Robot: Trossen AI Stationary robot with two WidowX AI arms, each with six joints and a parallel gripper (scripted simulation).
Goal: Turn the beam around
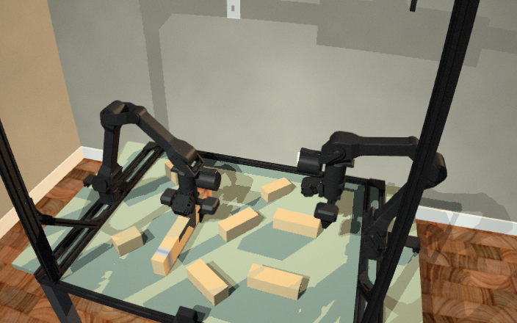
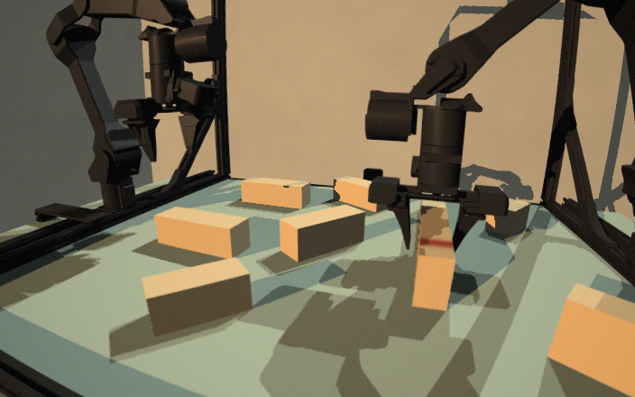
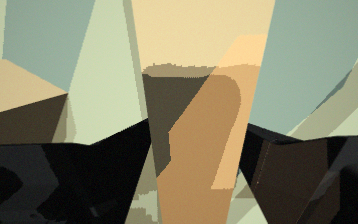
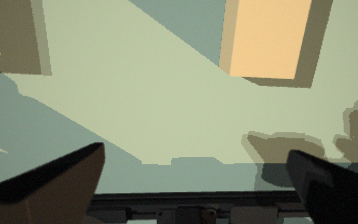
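Now: the beam 50 mm behind my left hand and 10 mm below it.
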